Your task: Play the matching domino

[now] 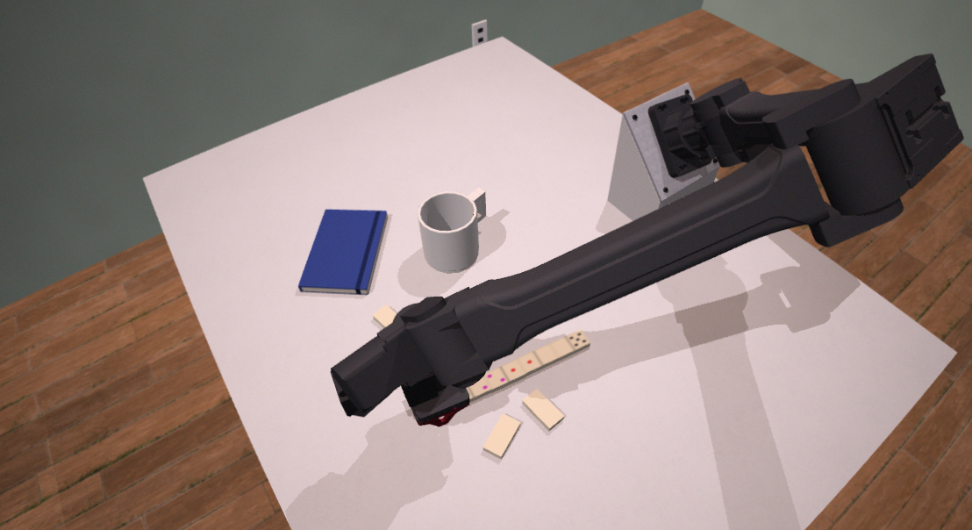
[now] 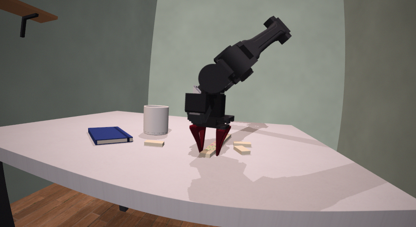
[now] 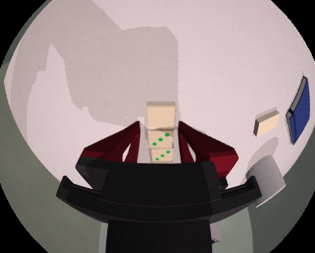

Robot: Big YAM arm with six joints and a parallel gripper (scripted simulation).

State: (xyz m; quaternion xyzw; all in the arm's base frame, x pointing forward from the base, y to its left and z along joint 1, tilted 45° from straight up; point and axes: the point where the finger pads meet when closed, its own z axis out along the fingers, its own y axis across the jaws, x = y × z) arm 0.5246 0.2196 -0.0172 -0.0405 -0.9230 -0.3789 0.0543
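My hand is right at the domino. The rest, counted from my hand: white mug (160 mm behind, 240 mm to the right, 30 mm above); then blue notebook (10 mm behind, 330 mm to the right).
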